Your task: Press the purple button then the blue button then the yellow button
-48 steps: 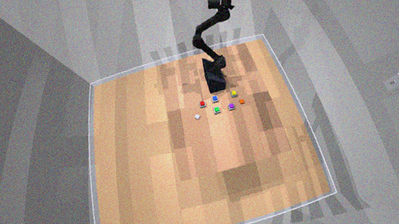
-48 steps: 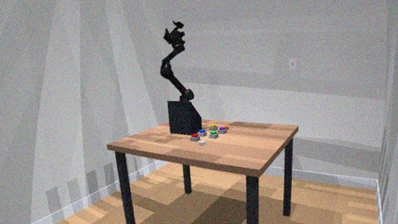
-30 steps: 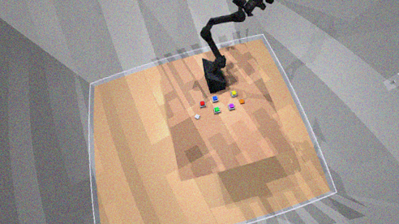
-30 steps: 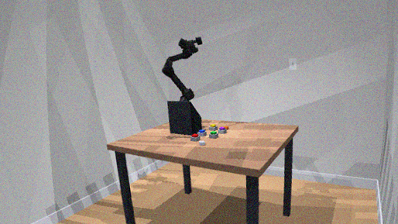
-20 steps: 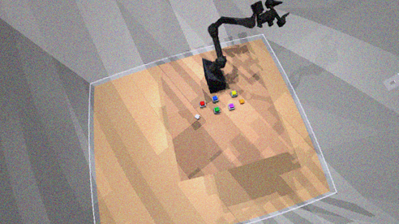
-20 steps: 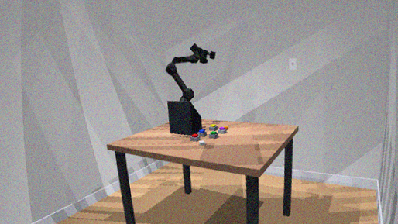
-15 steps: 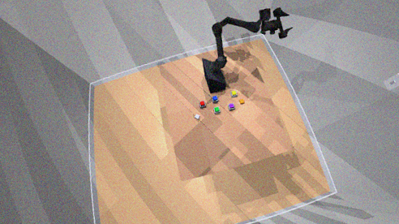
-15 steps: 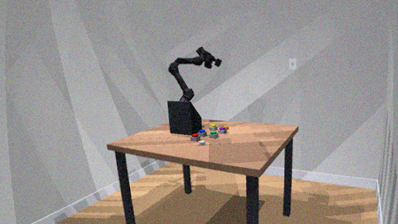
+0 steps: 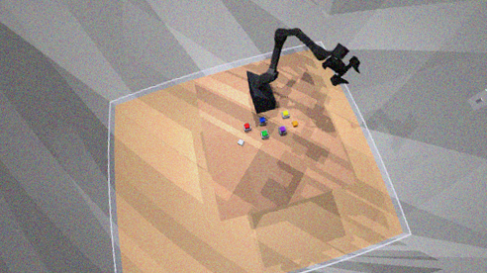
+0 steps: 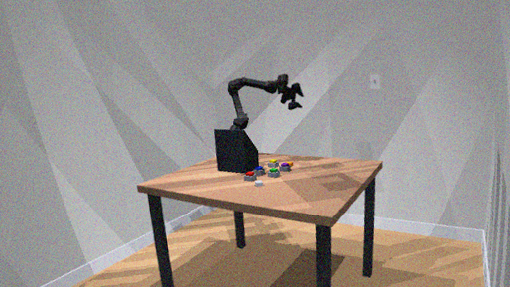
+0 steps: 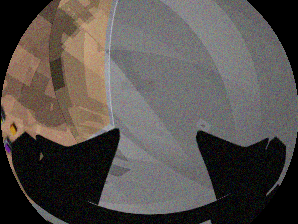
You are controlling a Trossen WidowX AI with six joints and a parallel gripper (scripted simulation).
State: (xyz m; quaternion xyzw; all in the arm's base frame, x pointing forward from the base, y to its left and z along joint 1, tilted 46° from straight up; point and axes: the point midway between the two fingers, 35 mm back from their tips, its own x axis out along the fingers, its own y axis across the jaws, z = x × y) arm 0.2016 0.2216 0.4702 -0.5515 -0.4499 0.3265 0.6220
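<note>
Now: gripper tip 44 cm to the left of the purple button, 31 cm above it and 6 cm short of it. Also, from my gripper tip: blue button (54 cm to the right, 31 cm below, 5 cm behind); then orange block (34 cm to the right, 34 cm below, 4 cm ahead); then yellow button (38 cm to the right, 31 cm below, 4 cm behind).
</note>
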